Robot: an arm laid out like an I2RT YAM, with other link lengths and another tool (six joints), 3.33 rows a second.
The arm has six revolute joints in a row. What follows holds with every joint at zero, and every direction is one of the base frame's.
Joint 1 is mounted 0.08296 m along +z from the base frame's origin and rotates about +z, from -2.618 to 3.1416 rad.
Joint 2 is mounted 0.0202 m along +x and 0.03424 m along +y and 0.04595 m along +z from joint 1 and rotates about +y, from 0 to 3.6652 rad.
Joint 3 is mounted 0.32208 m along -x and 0.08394 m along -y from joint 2 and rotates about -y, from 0 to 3.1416 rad.
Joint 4 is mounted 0.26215 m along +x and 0.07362 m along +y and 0.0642 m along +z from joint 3 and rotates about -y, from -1.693 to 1.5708 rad.
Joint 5 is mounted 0.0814 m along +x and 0.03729 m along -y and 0.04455 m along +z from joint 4 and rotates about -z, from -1.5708 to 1.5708 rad.
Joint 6 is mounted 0.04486 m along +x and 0.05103 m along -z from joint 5 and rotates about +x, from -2.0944 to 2.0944 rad.
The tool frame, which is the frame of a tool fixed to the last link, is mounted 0.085 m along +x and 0.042 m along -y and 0.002 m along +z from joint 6; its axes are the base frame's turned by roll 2.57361, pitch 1.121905 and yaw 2.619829 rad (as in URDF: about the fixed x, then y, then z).
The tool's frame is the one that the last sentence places.
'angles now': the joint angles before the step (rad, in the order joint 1, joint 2, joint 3, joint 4, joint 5, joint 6). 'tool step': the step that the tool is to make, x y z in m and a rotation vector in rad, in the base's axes. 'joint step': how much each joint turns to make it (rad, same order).
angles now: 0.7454 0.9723 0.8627 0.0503 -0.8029 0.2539
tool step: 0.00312 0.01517 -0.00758 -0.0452 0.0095 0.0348
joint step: 0.0268 0.0573 0.0348 -0.0436 -0.0055 -0.0388
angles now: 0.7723 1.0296 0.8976 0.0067 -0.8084 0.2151
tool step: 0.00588 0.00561 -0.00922 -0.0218 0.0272 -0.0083
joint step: 0.0039 0.0293 0.0005 -0.0006 0.0116 0.0073
